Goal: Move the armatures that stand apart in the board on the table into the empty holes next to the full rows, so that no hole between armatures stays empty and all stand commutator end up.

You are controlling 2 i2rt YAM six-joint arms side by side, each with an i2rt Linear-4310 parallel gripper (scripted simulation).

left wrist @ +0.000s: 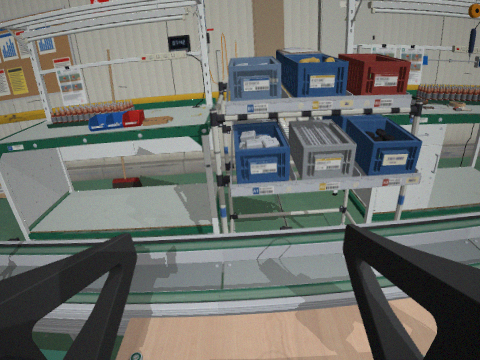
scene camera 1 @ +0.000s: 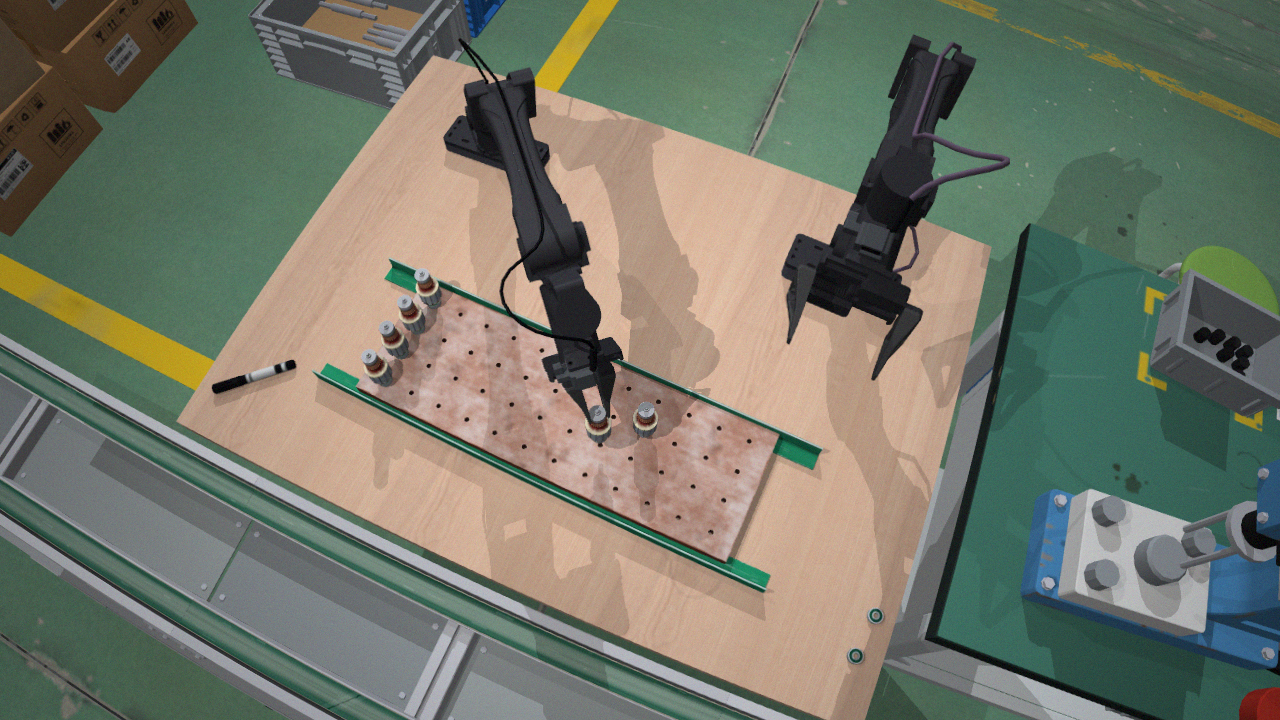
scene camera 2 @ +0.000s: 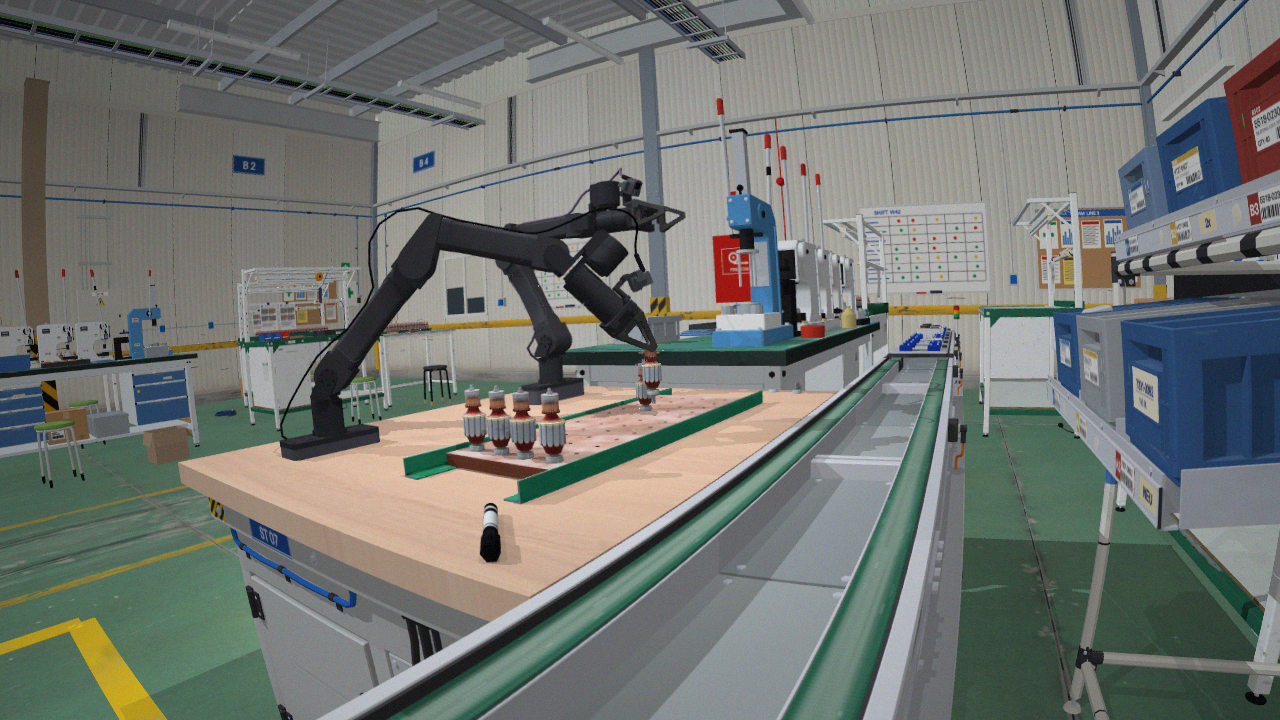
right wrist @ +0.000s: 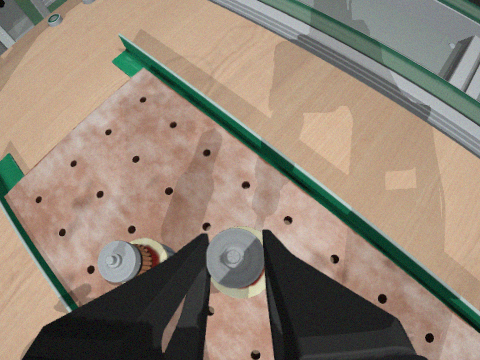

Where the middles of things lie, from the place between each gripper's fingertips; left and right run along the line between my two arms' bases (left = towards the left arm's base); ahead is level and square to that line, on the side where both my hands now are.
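Labels:
As for the marker (scene camera 2: 490, 547), my right gripper (scene camera 2: 653, 348) is 0.15 m above it, 0.14 m short of it and 0.59 m to the left of it.
That same marker is 0.43 m below my left hand (scene camera 1: 831, 360), and it's 0.84 m to the right of the hand and 0.21 m ahead of it.

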